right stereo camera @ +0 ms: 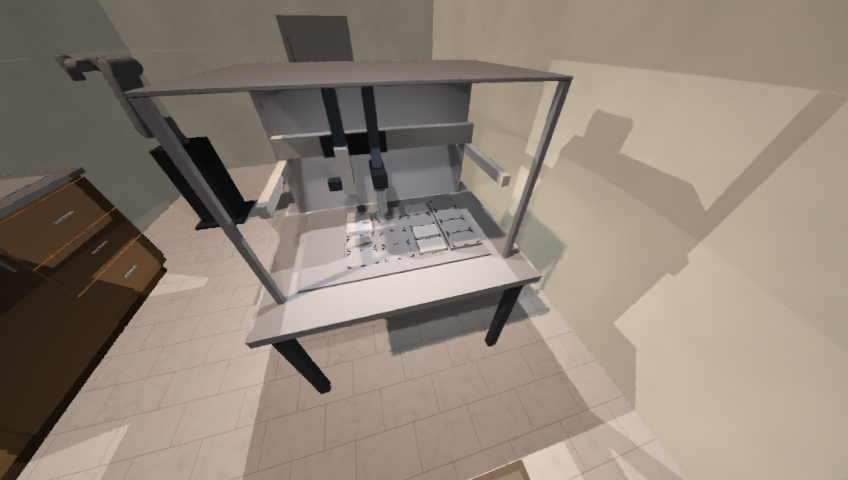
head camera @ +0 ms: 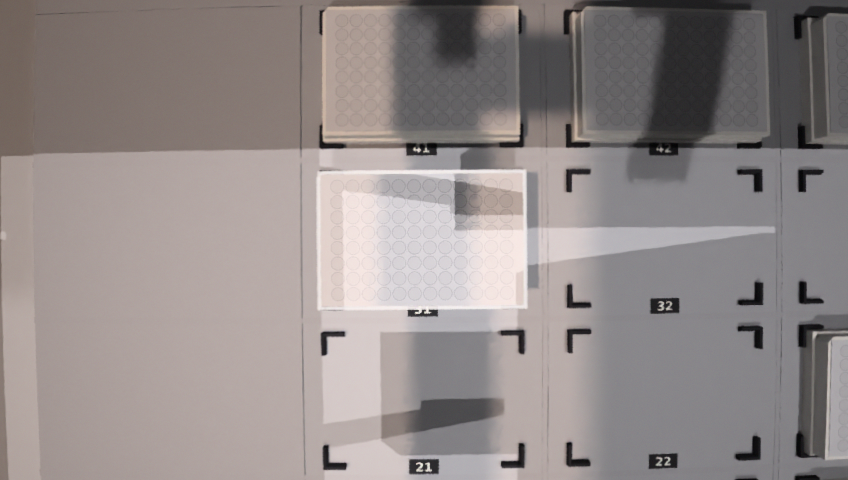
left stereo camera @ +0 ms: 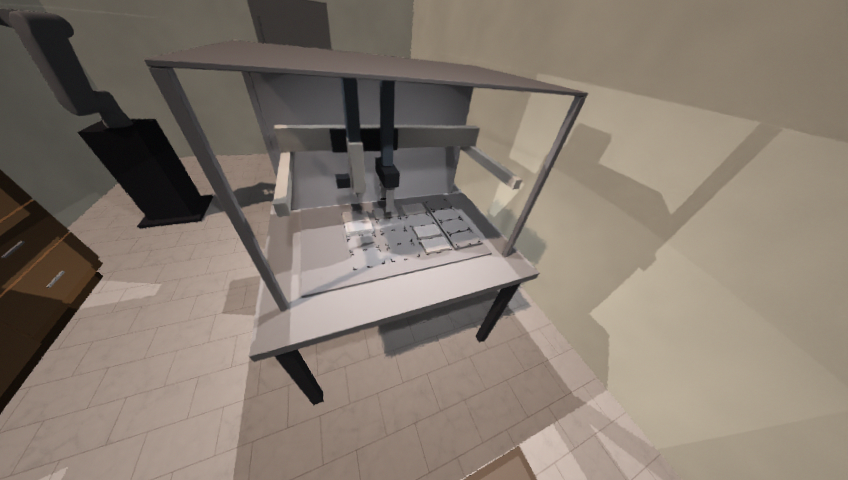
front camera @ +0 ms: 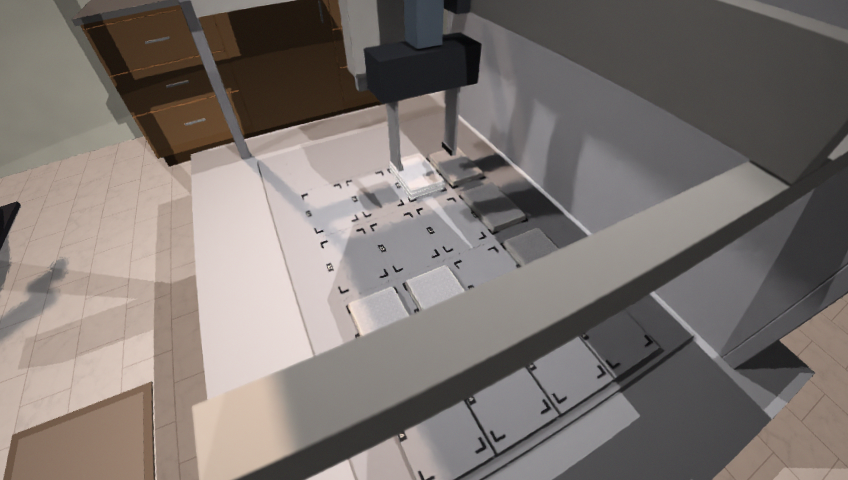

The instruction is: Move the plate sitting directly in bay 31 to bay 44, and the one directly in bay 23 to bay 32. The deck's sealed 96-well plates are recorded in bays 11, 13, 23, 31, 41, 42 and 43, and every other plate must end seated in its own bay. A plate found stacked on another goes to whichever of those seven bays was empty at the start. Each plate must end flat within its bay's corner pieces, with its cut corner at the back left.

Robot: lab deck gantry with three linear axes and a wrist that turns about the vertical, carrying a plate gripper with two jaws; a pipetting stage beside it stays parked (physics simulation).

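Where they show: gripper, fingertip midpoint: (right stereo camera: 382,206) (left stereo camera: 386,205) (front camera: 423,158); robot's base, link origin: (right stereo camera: 348,267) (left stereo camera: 354,269) (front camera: 303,196).
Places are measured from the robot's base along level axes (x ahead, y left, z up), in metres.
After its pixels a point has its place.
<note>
A stack of clear-lidded plates (front camera: 419,177) @[x 0.092, y 0.253, z 0.027 m] (head camera: 422,239) @[x 0.064, y 0.257, z 0.027 m] (left stereo camera: 358,227) @[x 0.060, y 0.241, z 0.027 m] (right stereo camera: 360,226) @[x 0.070, y 0.252, z 0.027 m] stands on bay 31. A pale plate (front camera: 435,287) @[x 0.366, y 0.149, z 0.014 m] (head camera: 837,392) @[x 0.337, y 0.154, z 0.014 m] sits in bay 23. Bay 32 (front camera: 450,224) @[x 0.231, y 0.256, z 0.000 m] (head camera: 664,267) @[x 0.228, y 0.237, z 0.000 m] and bay 11 (front camera: 330,208) @[x 0.069, y 0.045, z 0.000 m] are empty. Plates sit in bay 41 (front camera: 455,166) @[x 0.076, y 0.358, z 0.014 m] (head camera: 422,77) @[x 0.065, y 0.359, z 0.014 m], bay 42 (front camera: 493,205) @[x 0.235, y 0.360, z 0.014 m] (head camera: 672,77) @[x 0.225, y 0.360, z 0.014 m] and bay 43 (front camera: 531,246) @[x 0.366, y 0.360, z 0.014 m]. Another plate (front camera: 377,310) @[x 0.364, y 0.041, z 0.014 m] sits in bay 13. My gripper (front camera: 426,160) @[x 0.194, y 0.212, z 0.156 m] (left stereo camera: 389,210) @[x 0.194, y 0.212, z 0.156 m] (right stereo camera: 382,211) @[x 0.194, y 0.212, z 0.156 m] is open and empty, pointing down above the deck, right of the stack in the stereo views. Cut corners are too small to tell. The crossbeam hides bay 44 in the front view.
The parked pipetting stage (left stereo camera: 356,172) (right stereo camera: 343,169) hangs left of my gripper in the stereo views. A thick pale beam (front camera: 523,297) @[x 0.620, y 0.047, z 0.400 m] crosses the front view. The gantry rail (left stereo camera: 434,137) (right stereo camera: 428,133) spans the back. Frame posts (left stereo camera: 544,172) @[x 0.703, y -0.111, z 0.436 m] (right stereo camera: 538,169) @[x 0.717, y -0.116, z 0.427 m] stand at the table's edge.
</note>
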